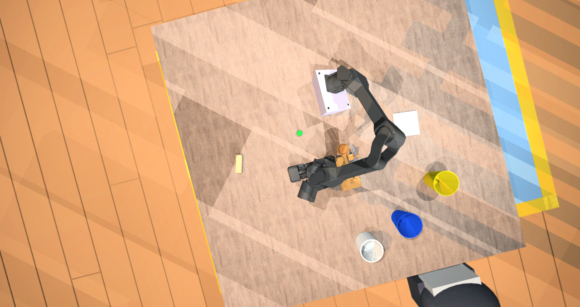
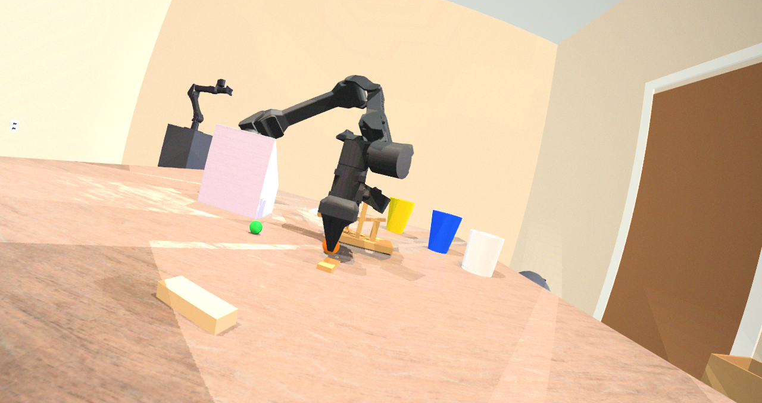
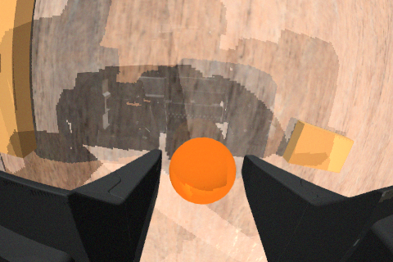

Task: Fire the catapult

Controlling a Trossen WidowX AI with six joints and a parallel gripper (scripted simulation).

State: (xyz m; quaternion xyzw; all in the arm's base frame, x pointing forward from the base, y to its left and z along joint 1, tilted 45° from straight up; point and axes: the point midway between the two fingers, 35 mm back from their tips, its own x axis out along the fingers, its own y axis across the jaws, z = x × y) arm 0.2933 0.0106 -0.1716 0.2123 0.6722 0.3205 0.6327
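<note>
The catapult lies 160 mm to the left of my gripper tip, 40 mm above it and 10 mm ahead of it. Round my gripper tip: green ball 150 mm behind, 30 mm to the right; then orange ball right at my gripper tip; then small wooden block 70 mm to the right, 10 mm below, 10 mm ahead.
</note>
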